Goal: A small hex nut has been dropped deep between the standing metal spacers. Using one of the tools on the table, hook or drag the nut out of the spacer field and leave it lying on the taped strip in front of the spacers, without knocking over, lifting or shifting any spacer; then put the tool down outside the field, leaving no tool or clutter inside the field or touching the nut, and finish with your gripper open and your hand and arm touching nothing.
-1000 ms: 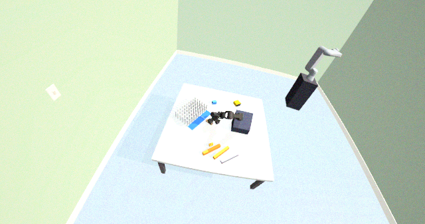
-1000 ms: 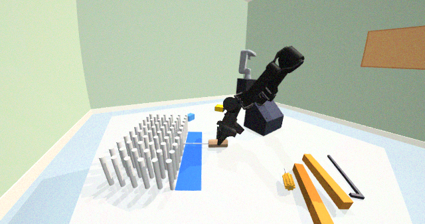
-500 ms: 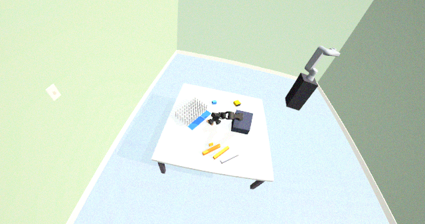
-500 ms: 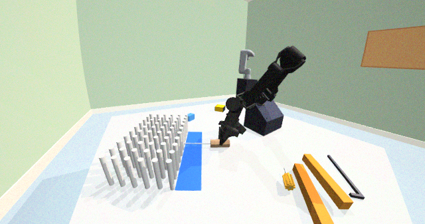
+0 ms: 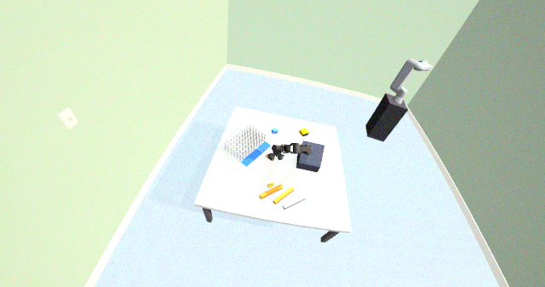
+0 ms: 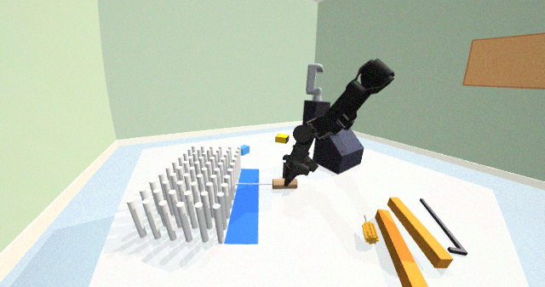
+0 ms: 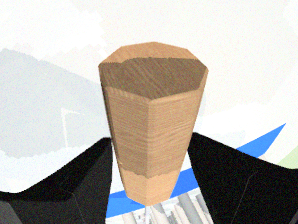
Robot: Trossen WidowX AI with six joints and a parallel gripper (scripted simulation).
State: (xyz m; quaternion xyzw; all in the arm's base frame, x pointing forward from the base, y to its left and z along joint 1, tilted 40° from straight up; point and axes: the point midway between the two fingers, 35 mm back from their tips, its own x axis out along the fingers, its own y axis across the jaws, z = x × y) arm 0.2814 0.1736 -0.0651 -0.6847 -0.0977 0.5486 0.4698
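Now: the blue taped strip 14 cm ahead of my gripper tip, 1 cm to the right of it and 2 cm below it. Also, from my gripper tip: yellow brush-like tool 10 cm behind, 28 cm to the left; hex nut 20 cm ahead, 8 cm to the right, 1 cm below; blue block 5 cm ahead, 37 cm to the right.
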